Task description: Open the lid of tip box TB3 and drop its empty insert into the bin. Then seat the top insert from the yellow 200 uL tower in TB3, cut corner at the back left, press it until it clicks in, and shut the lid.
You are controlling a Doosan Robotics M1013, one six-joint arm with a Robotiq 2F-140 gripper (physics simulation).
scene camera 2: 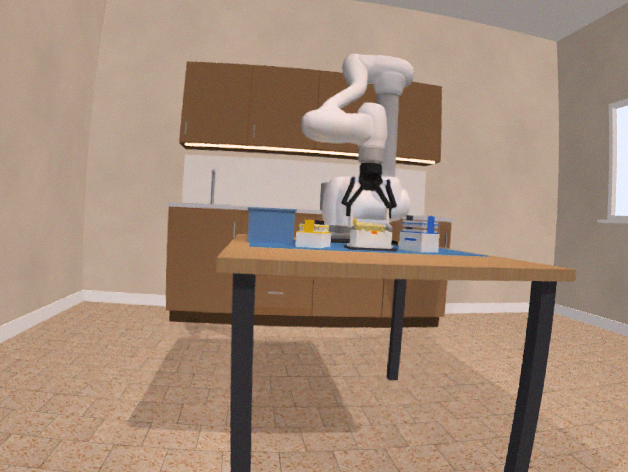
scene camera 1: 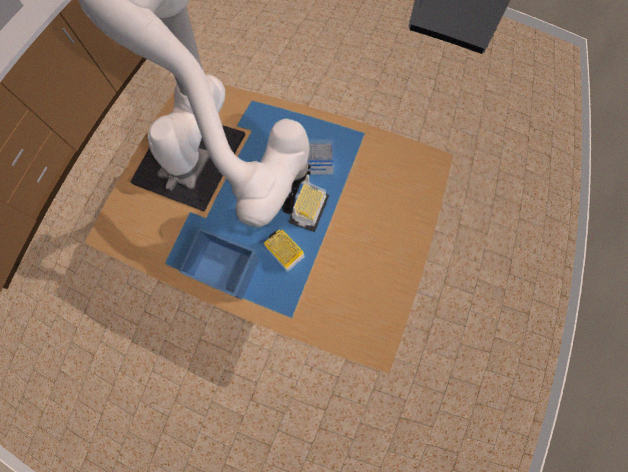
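Tip box TB3 [scene camera 1: 304, 222] [scene camera 2: 370, 239] is a white box on a black base plate, with an orange mark on the side facing scene camera 2. A pale lid with a yellow grid [scene camera 1: 310, 200] [scene camera 2: 372, 226] lies low over the box, slightly tilted. My gripper [scene camera 2: 370, 213] points down and is shut on the lid's two sides; in scene camera 1 the arm mostly covers it. The yellow 200 uL tower [scene camera 1: 284, 249] [scene camera 2: 313, 237] stands beside TB3. The blue bin [scene camera 1: 190, 251] [scene camera 2: 271, 227] shows no insert. The inside of TB3 is hidden.
A blue-marked tower [scene camera 1: 320, 165] [scene camera 2: 419, 241] stands on the other side of TB3. The blue mat [scene camera 1: 284, 299] lies on the wooden table [scene camera 1: 385, 228] [scene camera 2: 406, 266]. The arm's black mounting plate [scene camera 1: 195, 198] is at the base side.
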